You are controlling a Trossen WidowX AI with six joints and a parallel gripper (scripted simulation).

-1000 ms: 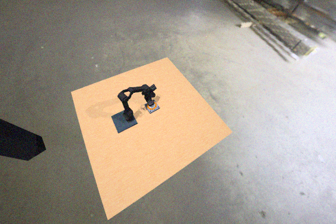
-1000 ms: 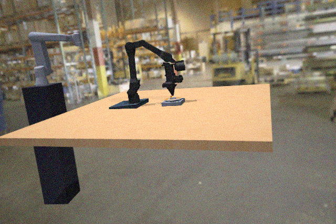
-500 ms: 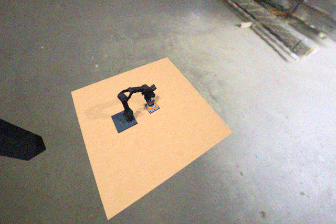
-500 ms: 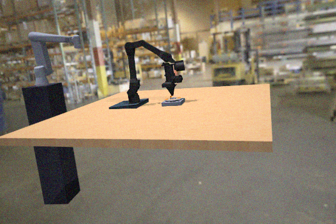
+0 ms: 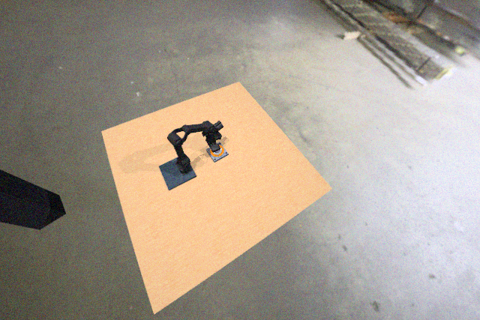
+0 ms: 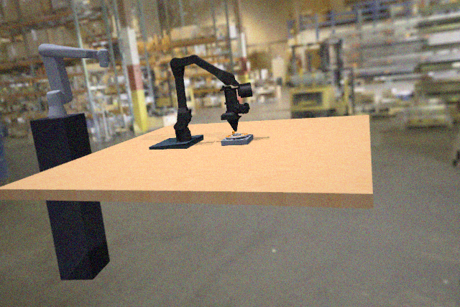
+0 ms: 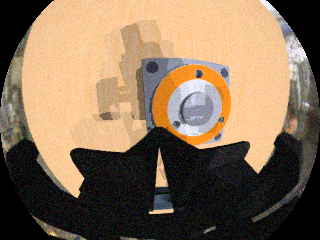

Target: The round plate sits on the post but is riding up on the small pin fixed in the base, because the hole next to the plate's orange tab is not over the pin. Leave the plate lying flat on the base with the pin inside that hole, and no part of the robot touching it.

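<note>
Right now the base is 10 mm ahead of my gripper tip, 50 mm to the right of it and 20 mm below it. Round my gripper tip: plate: 30 mm to the right, 10 mm below.
</note>
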